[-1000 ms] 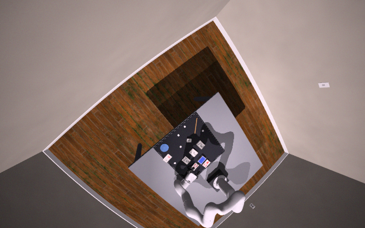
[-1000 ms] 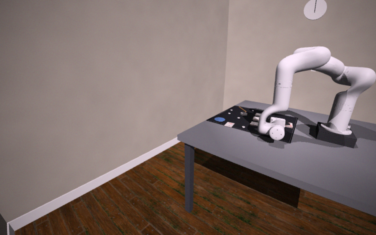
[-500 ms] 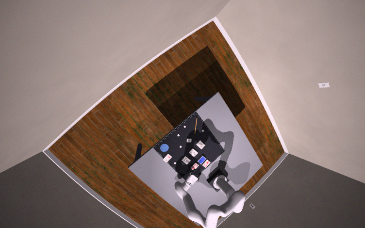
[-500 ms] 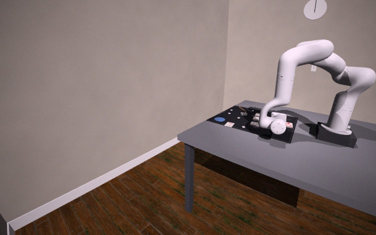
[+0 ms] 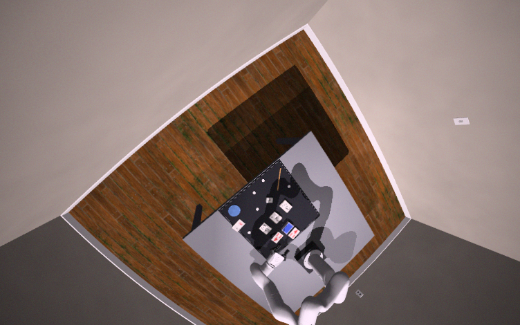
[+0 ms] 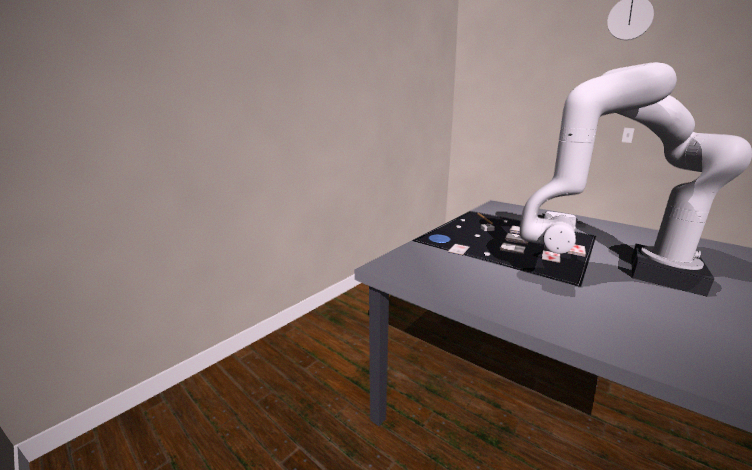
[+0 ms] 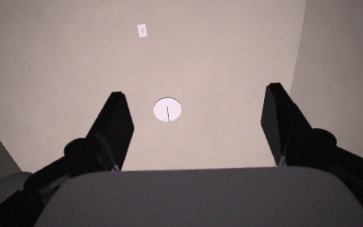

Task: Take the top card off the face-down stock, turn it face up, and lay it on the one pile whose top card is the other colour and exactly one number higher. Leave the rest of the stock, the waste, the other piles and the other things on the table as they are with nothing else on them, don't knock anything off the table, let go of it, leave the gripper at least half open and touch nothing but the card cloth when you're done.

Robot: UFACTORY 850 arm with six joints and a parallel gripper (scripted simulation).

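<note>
Now: hand 16 cm above the red 4 card and 1 cm to the left of it. The rest, counted from my hand: red 4: 15 cm below, 13 cm to the right, 9 cm behind; then black 5: 15 cm below, 14 cm ahead; then black 2: 15 cm ahead, 14 cm below, 12 cm to the right.
</note>
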